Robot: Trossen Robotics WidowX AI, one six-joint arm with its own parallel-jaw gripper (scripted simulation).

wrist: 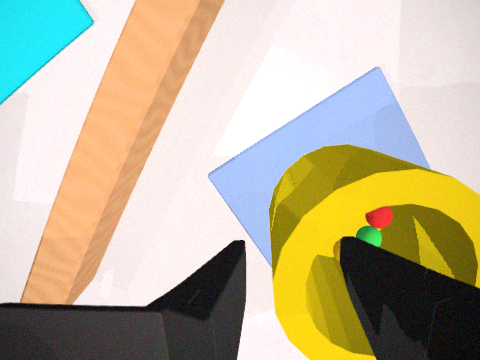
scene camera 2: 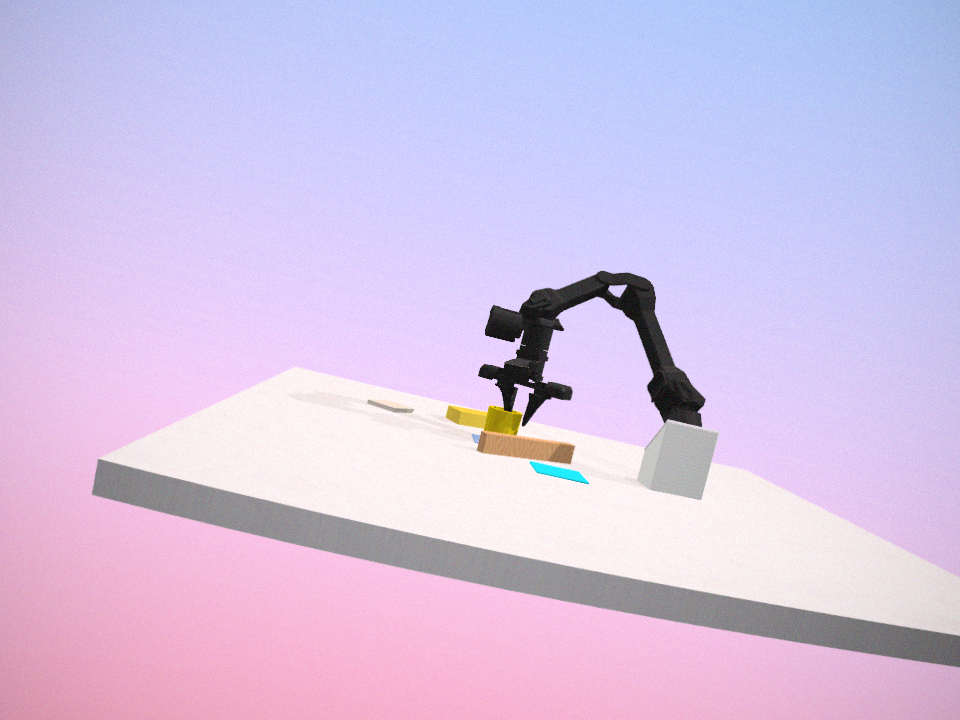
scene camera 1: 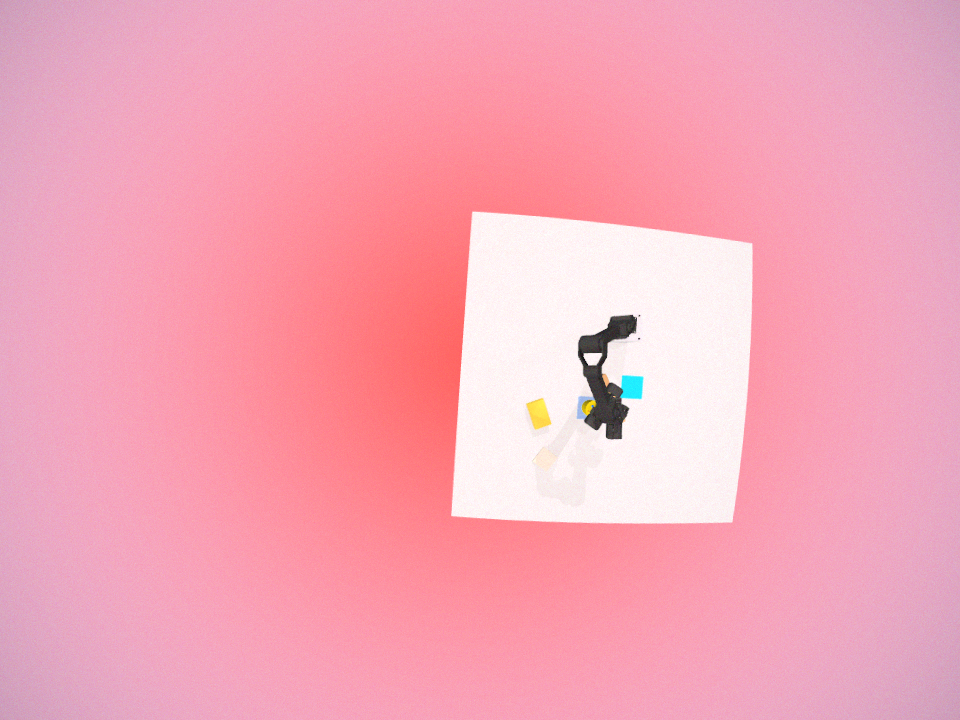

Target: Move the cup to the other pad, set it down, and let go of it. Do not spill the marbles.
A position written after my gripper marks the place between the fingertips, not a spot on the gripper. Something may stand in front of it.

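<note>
My gripper [scene camera 2: 514,423], [wrist: 292,250]. Yellow cup [scene camera 2: 499,421], [wrist: 323,196]. Wooden bar [scene camera 2: 492,443], [wrist: 154,54]. Blue pad [wrist: 365,113].
</note>
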